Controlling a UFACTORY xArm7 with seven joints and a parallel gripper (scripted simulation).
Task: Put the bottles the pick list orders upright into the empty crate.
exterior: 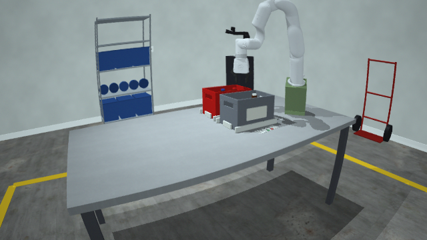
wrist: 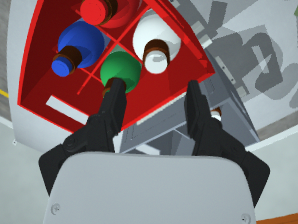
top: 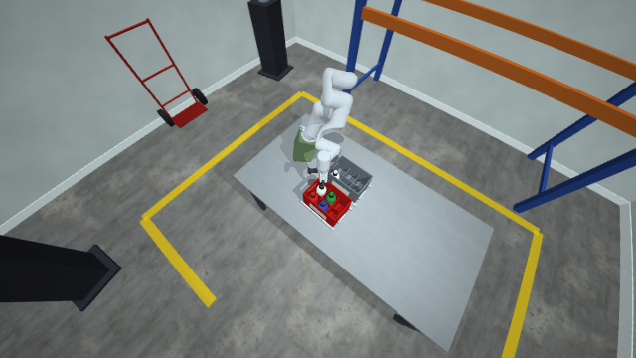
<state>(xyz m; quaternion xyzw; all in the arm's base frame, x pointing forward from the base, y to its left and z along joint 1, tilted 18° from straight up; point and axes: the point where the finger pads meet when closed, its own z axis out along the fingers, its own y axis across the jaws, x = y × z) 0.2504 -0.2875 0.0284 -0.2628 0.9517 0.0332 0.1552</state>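
Now: the red bottle 20 mm behind my hand, 90 mm to the right of it and 140 mm below it. The rest, counted from my hand: red crate: 80 mm ahead, 60 mm to the right, 140 mm below; then green-labelled bottle: 90 mm ahead, 20 mm to the right, 140 mm below; then blue-capped bottle: 70 mm ahead, 110 mm to the right, 140 mm below.
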